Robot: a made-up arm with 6 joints. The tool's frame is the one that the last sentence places. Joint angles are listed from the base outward.
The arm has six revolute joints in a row. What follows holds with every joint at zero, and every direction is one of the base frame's.
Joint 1 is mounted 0.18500 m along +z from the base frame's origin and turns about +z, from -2.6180 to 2.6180 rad.
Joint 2 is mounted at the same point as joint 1 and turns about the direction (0.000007, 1, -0.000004), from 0.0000 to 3.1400 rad.
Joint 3 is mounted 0.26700 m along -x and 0.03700 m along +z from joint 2 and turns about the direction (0.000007, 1, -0.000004), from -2.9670 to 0.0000 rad.
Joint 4 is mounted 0.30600 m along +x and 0.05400 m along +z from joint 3 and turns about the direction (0.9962, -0.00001, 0.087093), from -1.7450 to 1.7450 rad.
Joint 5 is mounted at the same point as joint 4 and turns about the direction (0.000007, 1, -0.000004), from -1.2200 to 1.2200 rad.
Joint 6 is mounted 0.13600 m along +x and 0.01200 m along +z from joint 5 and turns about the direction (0.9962, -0.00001, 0.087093), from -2.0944 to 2.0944 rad.
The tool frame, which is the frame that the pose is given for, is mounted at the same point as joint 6; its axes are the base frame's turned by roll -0.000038, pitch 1.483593 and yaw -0.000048 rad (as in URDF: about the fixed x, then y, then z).
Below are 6 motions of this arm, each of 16 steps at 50 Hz.
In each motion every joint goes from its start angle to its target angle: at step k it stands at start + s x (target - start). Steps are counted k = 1, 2, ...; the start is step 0. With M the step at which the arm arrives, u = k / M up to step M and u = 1 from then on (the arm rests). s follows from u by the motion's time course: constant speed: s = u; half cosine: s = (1 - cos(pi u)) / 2; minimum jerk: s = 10 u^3 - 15 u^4 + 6 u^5.
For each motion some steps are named. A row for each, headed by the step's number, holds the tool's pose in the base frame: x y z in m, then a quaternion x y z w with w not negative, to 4 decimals.
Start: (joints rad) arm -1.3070 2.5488 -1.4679 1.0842 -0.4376 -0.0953
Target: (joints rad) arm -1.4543 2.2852 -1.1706 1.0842 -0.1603 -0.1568
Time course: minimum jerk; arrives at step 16
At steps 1, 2, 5, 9, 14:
1: 0.0870 -0.5191 -0.0299 0.8496 0.3224 -0.2408 0.3411
2: 0.0862 -0.5185 -0.0294 0.8502 0.3227 -0.2396 0.3400
5: 0.0766 -0.5113 -0.0242 0.8577 0.3256 -0.2250 0.3282
9: 0.0530 -0.4883 -0.0104 0.8758 0.3316 -0.1838 0.2987
14: 0.0355 -0.4648 0.0010 0.8889 0.3347 -0.1466 0.2763

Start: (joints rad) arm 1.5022 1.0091 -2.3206 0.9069 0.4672 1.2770
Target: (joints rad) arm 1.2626 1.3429 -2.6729 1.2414 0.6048 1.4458
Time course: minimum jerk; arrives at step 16
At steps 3, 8, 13, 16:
3: -0.0513 -0.0192 0.8555 0.0959 -0.2754 -0.9151 0.2785
8: -0.0589 0.0180 0.8660 0.0980 -0.2931 -0.8907 0.3333
13: -0.0588 0.0548 0.8706 0.1015 -0.3100 -0.8630 0.3857
16: -0.0583 0.0587 0.8707 0.1020 -0.3118 -0.8599 0.3912

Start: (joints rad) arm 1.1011 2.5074 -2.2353 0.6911 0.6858 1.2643
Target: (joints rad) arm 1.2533 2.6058 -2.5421 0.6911 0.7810 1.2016
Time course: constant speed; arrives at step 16
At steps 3, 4, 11, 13, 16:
3: 0.2236 0.6052 0.2085 -0.2181 -0.8686 -0.4182 0.1520
4: 0.2181 0.6088 0.2119 -0.2094 -0.8690 -0.4212 0.1535
11: 0.1775 0.6305 0.2355 -0.1481 -0.8695 -0.4419 0.1635
13: 0.1653 0.6356 0.2422 -0.1306 -0.8688 -0.4477 0.1664
16: 0.1467 0.6424 0.2522 -0.1042 -0.8671 -0.4562 0.1705

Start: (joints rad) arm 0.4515 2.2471 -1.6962 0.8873 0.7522 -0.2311
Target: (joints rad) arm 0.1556 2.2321 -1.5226 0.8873 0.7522 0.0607
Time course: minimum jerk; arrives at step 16
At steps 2, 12, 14, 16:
2: 0.4624 0.3016 0.1578 -0.0509 0.9243 0.3590 0.1196
12: 0.4896 0.1658 0.1135 0.2098 0.9172 0.3334 0.0602
14: 0.4899 0.1524 0.1094 0.2355 0.9123 0.3307 0.0543
16: 0.4899 0.1500 0.1086 0.2402 0.9113 0.3302 0.0532

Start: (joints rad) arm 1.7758 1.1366 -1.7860 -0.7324 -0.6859 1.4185
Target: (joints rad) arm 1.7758 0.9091 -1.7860 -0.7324 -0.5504 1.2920
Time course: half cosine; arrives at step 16
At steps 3, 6, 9, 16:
3: -0.0878 0.1421 0.7926 -0.2506 0.0201 0.9367 0.2436
6: -0.0801 0.1154 0.7999 -0.2383 0.0092 0.9339 0.2666
9: -0.0698 0.0806 0.8074 -0.2214 -0.0041 0.9294 0.2954
16: -0.0554 0.0313 0.8140 -0.1964 -0.0214 0.9216 0.3340

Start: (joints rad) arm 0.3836 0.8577 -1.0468 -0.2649 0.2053 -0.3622
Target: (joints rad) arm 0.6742 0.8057 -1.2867 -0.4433 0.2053 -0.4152
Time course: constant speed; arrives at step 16
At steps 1, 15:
1: 0.2575 0.1012 0.5398 -0.3153 0.5936 -0.1051 0.7330
15: 0.1809 0.1246 0.6371 -0.3592 0.4405 -0.0981 0.8169

